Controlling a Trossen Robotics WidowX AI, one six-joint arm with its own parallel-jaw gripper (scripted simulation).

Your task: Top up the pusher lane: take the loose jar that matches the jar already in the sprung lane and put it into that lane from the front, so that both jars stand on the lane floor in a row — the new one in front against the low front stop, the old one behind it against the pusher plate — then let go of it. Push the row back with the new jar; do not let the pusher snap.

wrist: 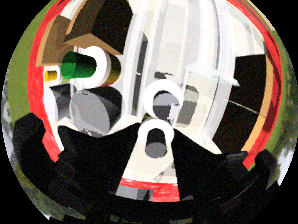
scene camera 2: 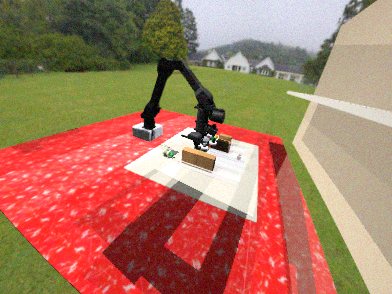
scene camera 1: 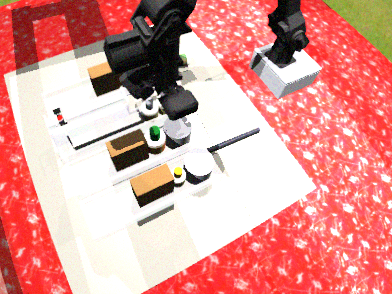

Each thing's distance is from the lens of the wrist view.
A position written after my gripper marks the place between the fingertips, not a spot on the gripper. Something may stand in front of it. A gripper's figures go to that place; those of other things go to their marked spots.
my gripper [wrist: 155, 128]: 10 cm
grey-lidded jar [wrist: 162, 99]: 6 cm
brown box [wrist: 254, 73]: 15 cm
The marked spots on the grey-lidded jar and the brown box are 13 cm apart.
